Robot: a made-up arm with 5 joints. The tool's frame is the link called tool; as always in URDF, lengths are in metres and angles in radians. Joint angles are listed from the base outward. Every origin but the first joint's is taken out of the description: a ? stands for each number. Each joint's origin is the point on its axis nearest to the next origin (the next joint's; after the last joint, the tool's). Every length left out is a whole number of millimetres.
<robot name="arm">
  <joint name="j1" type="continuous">
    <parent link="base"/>
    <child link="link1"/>
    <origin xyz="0.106 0.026 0.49" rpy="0 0 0"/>
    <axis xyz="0 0 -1"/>
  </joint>
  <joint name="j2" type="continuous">
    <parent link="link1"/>
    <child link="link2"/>
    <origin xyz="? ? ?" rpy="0 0 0"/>
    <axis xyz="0 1 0"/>
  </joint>
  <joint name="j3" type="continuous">
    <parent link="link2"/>
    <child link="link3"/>
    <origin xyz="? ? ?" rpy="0 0 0"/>
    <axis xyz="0 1 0"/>
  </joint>
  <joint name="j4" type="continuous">
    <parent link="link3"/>
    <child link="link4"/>
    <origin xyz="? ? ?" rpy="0 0 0"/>
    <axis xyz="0 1 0"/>
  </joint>
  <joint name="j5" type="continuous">
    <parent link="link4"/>
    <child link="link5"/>
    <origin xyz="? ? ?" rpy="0 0 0"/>
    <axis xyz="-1 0 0"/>
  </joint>
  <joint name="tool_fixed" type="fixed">
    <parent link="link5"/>
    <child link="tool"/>
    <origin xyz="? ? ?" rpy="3.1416 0 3.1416"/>
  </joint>
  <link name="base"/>
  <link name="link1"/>
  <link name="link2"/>
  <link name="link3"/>
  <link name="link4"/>
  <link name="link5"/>
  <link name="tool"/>
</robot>
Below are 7 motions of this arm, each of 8 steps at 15 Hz.
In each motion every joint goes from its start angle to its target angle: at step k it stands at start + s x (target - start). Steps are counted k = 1, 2, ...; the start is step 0. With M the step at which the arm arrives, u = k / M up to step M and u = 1 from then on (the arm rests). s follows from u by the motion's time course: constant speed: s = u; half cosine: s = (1 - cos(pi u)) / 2; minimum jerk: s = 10 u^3 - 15 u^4 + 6 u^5.
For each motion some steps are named. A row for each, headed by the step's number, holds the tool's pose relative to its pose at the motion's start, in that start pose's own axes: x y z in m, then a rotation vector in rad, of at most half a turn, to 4 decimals.
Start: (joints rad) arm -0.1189 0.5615 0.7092 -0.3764 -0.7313
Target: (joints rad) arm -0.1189 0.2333 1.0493 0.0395 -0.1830
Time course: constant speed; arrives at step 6
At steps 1, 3, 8:
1: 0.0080 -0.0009 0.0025 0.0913 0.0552 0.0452
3: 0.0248 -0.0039 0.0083 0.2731 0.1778 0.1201
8: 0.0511 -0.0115 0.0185 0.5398 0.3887 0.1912

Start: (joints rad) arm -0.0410 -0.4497 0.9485 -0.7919 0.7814
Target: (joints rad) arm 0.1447 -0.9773 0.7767 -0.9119 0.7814
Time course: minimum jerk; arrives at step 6
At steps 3, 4, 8:
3: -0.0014 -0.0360 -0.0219 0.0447 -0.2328 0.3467
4: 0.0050 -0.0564 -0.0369 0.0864 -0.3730 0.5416
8: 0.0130 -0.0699 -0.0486 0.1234 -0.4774 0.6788

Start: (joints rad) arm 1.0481 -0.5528 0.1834 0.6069 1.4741
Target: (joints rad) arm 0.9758 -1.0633 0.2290 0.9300 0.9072
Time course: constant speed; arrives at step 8
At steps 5, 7, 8:
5: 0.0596 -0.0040 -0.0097 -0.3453 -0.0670 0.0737
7: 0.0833 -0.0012 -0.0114 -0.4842 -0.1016 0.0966
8: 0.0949 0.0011 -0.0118 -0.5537 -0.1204 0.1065

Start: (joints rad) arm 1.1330 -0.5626 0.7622 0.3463 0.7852
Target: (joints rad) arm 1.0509 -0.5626 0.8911 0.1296 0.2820
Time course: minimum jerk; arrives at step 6
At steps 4, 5, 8:
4: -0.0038 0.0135 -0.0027 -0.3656 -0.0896 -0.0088
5: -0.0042 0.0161 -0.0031 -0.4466 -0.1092 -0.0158
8: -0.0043 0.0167 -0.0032 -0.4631 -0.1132 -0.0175

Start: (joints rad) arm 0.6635 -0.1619 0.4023 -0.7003 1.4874
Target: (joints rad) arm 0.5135 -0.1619 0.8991 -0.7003 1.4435
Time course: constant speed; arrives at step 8
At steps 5, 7, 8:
5: 0.0431 0.0263 -0.0129 -0.0554 -0.0593 -0.3175
7: 0.0624 0.0326 -0.0165 -0.0695 -0.0833 -0.4450
8: 0.0723 0.0348 -0.0178 -0.0747 -0.0952 -0.5088

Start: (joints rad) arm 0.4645 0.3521 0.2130 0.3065 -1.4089
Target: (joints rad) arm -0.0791 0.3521 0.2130 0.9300 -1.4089
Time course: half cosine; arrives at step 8
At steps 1, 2, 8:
1: -0.0003 0.0007 0.0046 0.0160 0.0168 0.0213
2: -0.0008 0.0024 0.0177 0.0632 0.0625 0.0823
8: 0.0131 -0.0066 0.1199 0.5114 0.3039 0.5663

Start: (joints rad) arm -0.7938 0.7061 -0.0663 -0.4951 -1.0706
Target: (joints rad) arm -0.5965 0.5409 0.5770 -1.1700 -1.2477
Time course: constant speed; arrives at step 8
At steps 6, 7, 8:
6: 0.0503 -0.0339 -0.0170 -0.1428 -0.1961 -0.0716
7: 0.0604 -0.0378 -0.0189 -0.1643 -0.2281 -0.0860
8: 0.0708 -0.0412 -0.0204 -0.1851 -0.2598 -0.1009

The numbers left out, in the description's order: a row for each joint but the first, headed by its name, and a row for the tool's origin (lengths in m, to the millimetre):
j2: 0.014 -0.012 0
j3: 0.044 0 0.14
j4: 0.138 0 -0.011
j5: 0.003 0 -0.009
tool: 0 0.02 -0.002

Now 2 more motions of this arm.
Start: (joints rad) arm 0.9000 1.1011 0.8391 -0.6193 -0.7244
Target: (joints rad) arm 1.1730 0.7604 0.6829 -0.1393 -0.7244
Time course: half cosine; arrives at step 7
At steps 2, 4, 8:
2: 0.0015 0.0029 -0.0120 -0.0498 -0.0109 0.0075
4: 0.0090 0.0059 -0.0403 -0.1615 -0.0356 0.0247
8: 0.0211 0.0040 -0.0668 -0.2639 -0.0588 0.0411

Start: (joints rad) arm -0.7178 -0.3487 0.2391 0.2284 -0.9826
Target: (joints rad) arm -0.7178 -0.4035 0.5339 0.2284 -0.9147
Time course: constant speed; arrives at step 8
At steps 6, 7, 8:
6: 0.0035 -0.0222 0.0158 0.0508 0.1037 0.1472
7: 0.0045 -0.0260 0.0184 0.0592 0.1217 0.1712
8: 0.0057 -0.0297 0.0211 0.0676 0.1399 0.1951

